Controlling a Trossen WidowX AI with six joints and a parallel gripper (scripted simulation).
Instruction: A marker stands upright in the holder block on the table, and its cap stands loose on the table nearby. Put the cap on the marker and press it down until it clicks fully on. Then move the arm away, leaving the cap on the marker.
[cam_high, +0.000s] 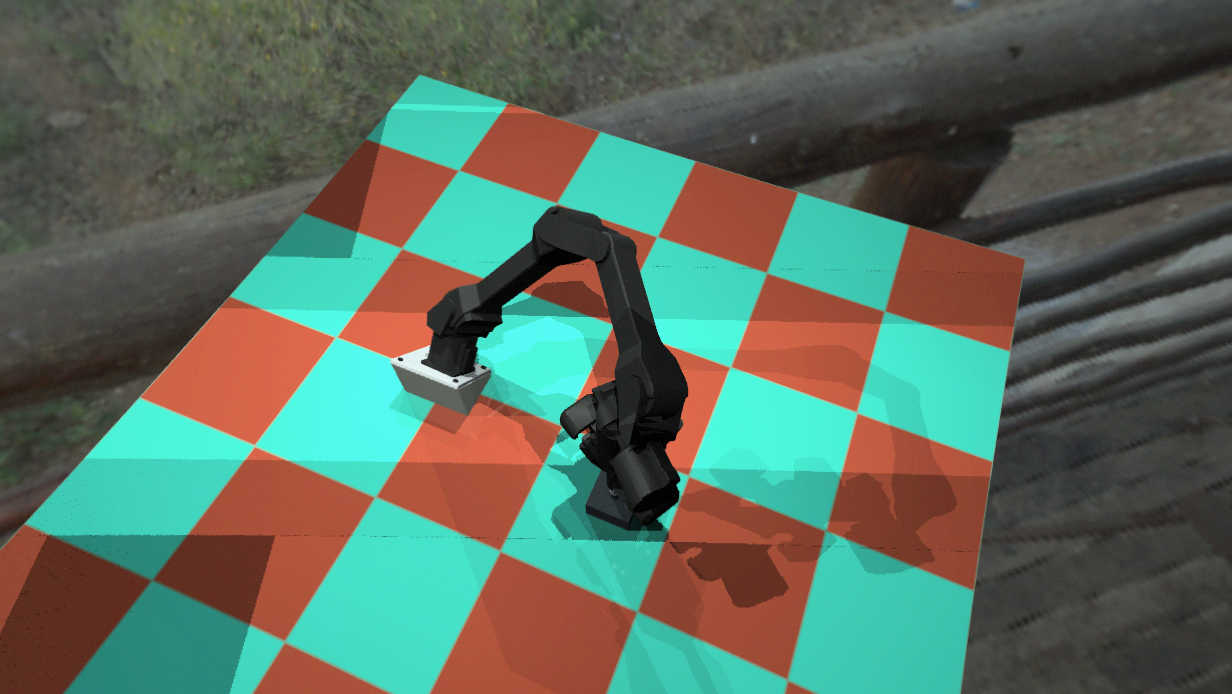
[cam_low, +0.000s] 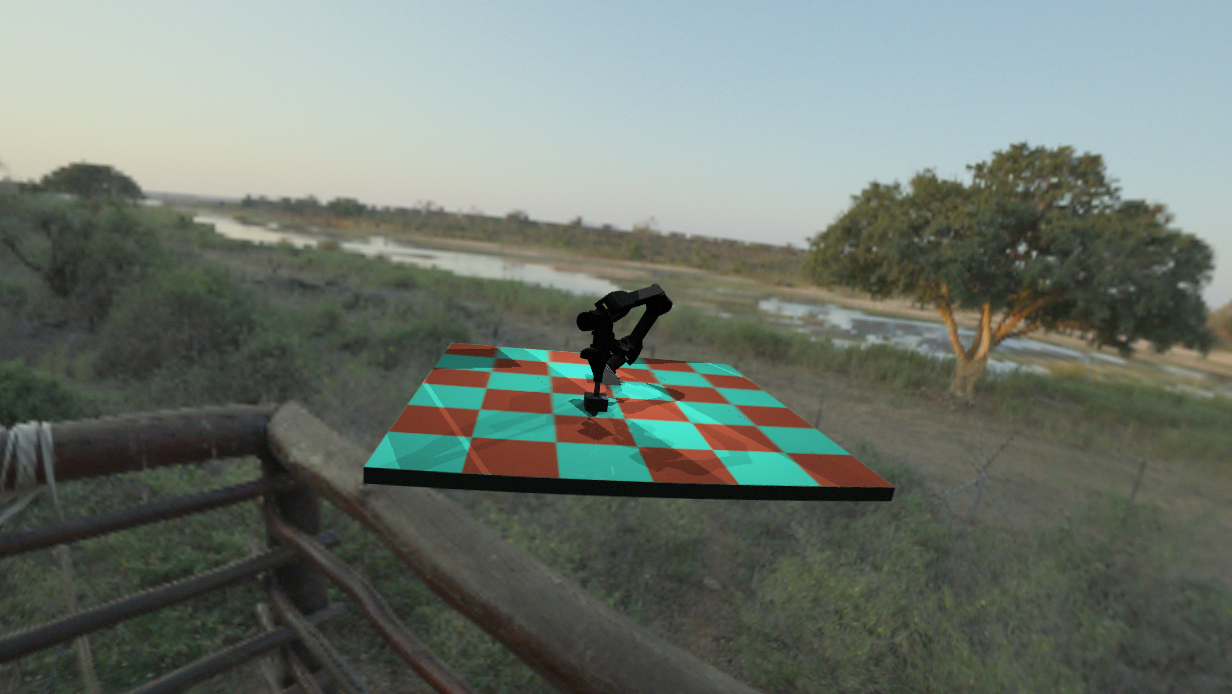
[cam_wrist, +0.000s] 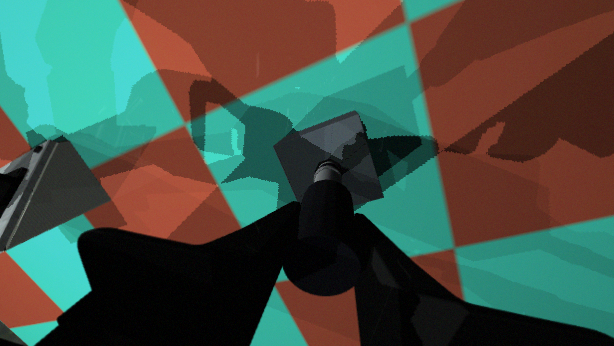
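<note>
Now: gripper tip 8 cm above the grey holder block. The rest, counted from my gripper tip: marker cap: 1 cm above.
</note>
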